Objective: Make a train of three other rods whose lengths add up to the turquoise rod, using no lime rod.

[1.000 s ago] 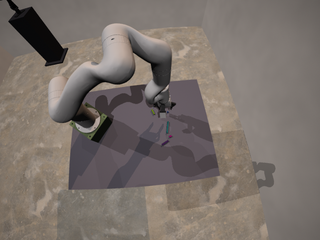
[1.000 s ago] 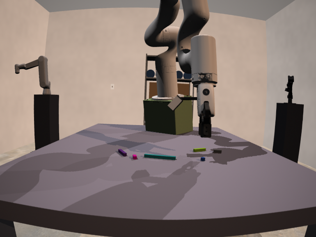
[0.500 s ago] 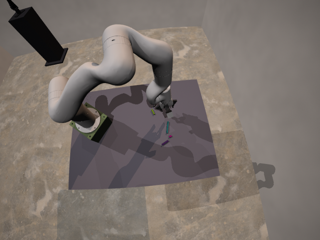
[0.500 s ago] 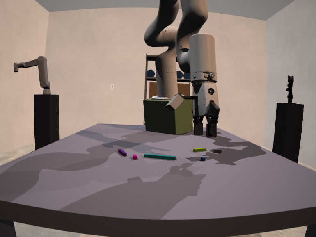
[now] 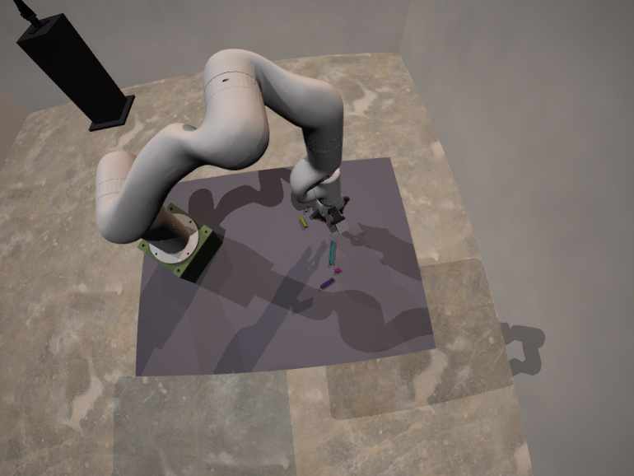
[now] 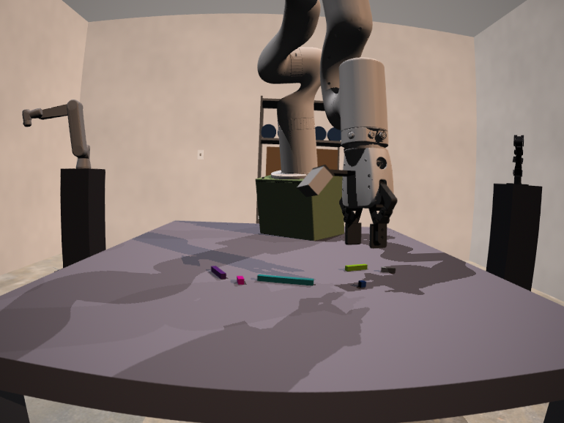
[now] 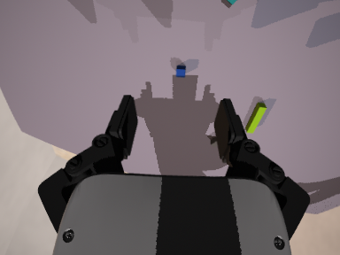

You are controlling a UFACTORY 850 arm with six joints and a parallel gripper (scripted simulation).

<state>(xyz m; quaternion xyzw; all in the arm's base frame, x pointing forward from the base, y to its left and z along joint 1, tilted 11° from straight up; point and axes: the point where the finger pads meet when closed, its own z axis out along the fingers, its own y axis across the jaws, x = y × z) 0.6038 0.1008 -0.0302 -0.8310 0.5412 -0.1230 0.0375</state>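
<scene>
Right now my hand is 8 cm above the blue rod. The rest, counted from my hand: grey rod (10 cm behind, 8 cm to the left, 8 cm below); turquoise rod (1 cm behind, 14 cm to the right, 8 cm below); lime rod (12 cm behind, 1 cm to the left, 8 cm below).
</scene>
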